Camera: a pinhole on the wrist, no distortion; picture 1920 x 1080 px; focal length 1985.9 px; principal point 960.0 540.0 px. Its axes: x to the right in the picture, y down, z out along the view. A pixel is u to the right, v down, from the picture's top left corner.
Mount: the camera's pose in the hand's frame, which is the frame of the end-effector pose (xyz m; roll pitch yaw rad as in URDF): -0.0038 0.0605 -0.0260 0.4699 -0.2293 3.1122
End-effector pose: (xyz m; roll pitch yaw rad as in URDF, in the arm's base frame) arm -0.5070 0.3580 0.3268 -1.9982 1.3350 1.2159
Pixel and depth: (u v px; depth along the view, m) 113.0 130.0 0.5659
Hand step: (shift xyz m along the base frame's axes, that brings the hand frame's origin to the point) -0.2953 -0.3468 -0.4569
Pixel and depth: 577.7 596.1 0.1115
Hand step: -0.0548 -0.0991 -0.0695
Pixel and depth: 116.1 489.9 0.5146
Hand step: -0.3131 -0.2406 -0.4086
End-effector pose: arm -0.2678 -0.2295 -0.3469 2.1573 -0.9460 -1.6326
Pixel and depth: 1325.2 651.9 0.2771
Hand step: -0.2882 0.0248 0.0144
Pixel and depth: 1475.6 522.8 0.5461
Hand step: -0.5697 0.0460 -0.0222
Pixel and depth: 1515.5 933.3 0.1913
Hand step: -0.2027 0.0203 -0.0088
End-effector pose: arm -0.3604 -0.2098 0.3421 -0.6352 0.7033 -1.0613
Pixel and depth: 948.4 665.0 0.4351
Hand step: 0.4344 0.0445 0.0576
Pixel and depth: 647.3 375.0 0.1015
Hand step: 0.1128 0.0511 -0.0388
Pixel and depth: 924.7 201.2 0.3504
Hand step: 0.3600 0.1065 -0.0160
